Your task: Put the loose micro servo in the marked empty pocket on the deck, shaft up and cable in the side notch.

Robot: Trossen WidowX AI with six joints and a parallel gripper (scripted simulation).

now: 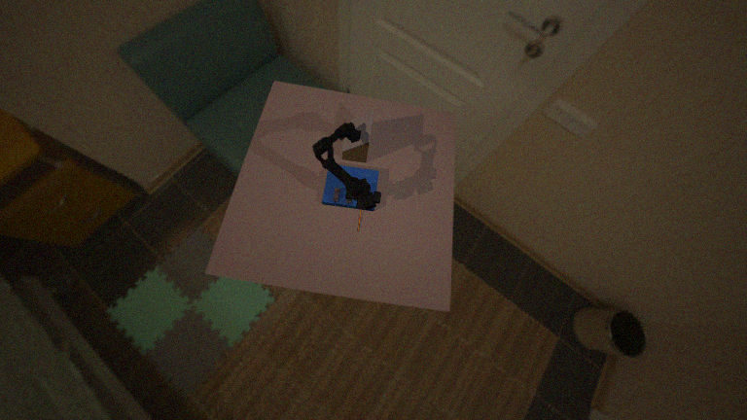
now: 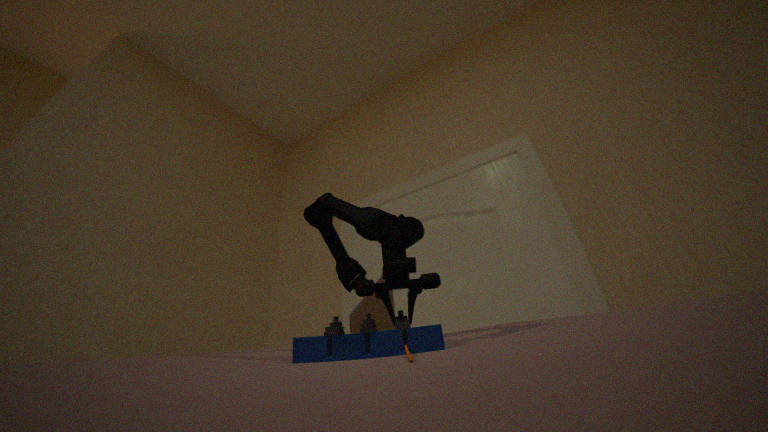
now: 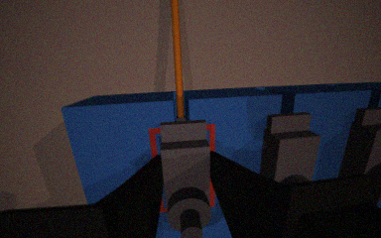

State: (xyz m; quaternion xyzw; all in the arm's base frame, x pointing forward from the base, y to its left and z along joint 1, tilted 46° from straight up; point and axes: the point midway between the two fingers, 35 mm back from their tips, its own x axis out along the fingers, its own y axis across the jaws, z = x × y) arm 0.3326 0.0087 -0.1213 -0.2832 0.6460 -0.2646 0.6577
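My gripper tip is 12 cm past the blue deck, 8 cm to the left of it and 3 cm above it.
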